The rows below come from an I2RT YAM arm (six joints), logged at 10 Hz.
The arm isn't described. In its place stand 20 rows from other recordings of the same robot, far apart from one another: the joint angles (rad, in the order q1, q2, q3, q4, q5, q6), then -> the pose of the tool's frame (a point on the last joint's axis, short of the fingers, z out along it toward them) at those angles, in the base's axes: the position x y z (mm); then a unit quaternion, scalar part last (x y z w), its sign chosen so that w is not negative.
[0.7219, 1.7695, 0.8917, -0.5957, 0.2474, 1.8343] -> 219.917 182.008 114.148 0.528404 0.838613 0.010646 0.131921
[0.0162, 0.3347, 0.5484, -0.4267, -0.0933, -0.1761] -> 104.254 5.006 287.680 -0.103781 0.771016 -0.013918 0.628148
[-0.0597, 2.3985, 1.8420, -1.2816, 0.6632, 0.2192] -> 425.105 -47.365 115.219 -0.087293 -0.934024 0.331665 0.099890
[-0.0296, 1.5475, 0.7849, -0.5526, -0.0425, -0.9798] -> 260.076 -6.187 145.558 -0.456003 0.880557 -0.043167 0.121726
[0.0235, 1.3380, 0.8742, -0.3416, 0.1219, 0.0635] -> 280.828 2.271 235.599 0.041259 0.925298 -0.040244 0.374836
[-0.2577, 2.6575, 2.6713, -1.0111, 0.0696, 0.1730] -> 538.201 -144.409 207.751 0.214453 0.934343 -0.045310 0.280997
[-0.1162, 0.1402, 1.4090, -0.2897, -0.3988, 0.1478] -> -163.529 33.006 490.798 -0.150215 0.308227 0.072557 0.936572
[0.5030, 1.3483, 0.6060, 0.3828, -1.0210, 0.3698] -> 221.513 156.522 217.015 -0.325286 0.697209 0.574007 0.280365
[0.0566, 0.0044, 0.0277, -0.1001, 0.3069, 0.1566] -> 107.591 -4.676 172.073 0.139962 0.719014 -0.040072 0.679577
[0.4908, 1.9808, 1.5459, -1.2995, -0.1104, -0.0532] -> 311.149 170.731 198.890 0.263010 -0.959763 -0.035968 0.091577
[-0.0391, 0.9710, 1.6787, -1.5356, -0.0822, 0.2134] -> 92.236 -0.683 455.650 0.102434 0.925484 0.069707 0.357950
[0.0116, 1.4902, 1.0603, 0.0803, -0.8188, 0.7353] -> 338.505 29.929 295.398 0.052619 0.783721 0.495544 0.370739
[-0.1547, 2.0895, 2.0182, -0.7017, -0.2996, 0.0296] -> 472.773 -63.093 309.745 0.026126 0.912638 0.113248 0.391899
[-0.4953, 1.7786, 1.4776, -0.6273, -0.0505, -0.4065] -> 345.644 -184.679 268.778 0.034137 0.947959 -0.115991 0.294542
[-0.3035, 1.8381, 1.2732, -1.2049, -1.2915, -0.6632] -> 308.177 -60.654 205.488 -0.083340 0.792574 0.567093 0.208053
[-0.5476, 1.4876, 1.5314, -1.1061, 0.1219, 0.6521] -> 248.270 -156.467 351.756 0.558002 0.788753 -0.045762 0.253787
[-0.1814, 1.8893, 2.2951, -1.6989, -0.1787, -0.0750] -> 329.640 -54.028 411.209 0.040121 0.985687 0.070023 0.148017
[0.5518, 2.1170, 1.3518, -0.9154, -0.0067, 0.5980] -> 309.331 190.700 103.719 -0.023247 -0.998217 0.027031 0.047872
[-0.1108, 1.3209, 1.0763, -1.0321, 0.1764, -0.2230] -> 236.406 -32.587 263.819 -0.042364 0.984536 -0.110170 0.129446
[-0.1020, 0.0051, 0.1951, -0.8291, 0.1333, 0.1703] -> 72.115 -12.137 154.854 0.150636 0.879147 -0.044167 0.449954
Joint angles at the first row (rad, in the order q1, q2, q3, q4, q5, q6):
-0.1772, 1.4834, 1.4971, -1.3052, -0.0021, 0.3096
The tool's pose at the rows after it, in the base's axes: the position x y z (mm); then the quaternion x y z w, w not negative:
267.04 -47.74 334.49 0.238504 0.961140 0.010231 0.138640
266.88 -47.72 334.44 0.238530 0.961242 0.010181 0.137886
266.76 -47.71 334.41 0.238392 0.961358 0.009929 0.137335
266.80 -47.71 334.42 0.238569 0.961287 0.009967 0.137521
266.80 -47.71 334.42 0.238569 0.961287 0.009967 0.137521
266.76 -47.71 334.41 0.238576 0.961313 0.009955 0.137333
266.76 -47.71 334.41 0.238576 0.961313 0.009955 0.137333
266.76 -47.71 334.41 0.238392 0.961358 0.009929 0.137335
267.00 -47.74 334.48 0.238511 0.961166 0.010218 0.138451
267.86 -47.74 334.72 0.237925 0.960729 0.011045 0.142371
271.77 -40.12 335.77 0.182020 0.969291 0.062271 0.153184
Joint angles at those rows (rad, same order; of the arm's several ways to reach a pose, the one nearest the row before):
-0.1772, 1.4834, 1.4971, -1.3056, -0.0021, 0.3096
-0.1772, 1.4834, 1.4971, -1.3071, -0.0021, 0.3095
-0.1772, 1.4834, 1.4971, -1.3083, -0.0017, 0.3092
-0.1772, 1.4834, 1.4971, -1.3079, -0.0017, 0.3096
-0.1772, 1.4834, 1.4971, -1.3079, -0.0017, 0.3096
-0.1772, 1.4834, 1.4971, -1.3083, -0.0017, 0.3096
-0.1772, 1.4834, 1.4971, -1.3083, -0.0017, 0.3096
-0.1772, 1.4834, 1.4971, -1.3083, -0.0017, 0.3092
-0.1772, 1.4834, 1.4971, -1.3060, -0.0021, 0.3096
-0.1768, 1.4834, 1.4971, -1.2980, -0.0032, 0.3092
-0.1615, 1.4834, 1.4971, -1.2724, -0.1158, 0.2279

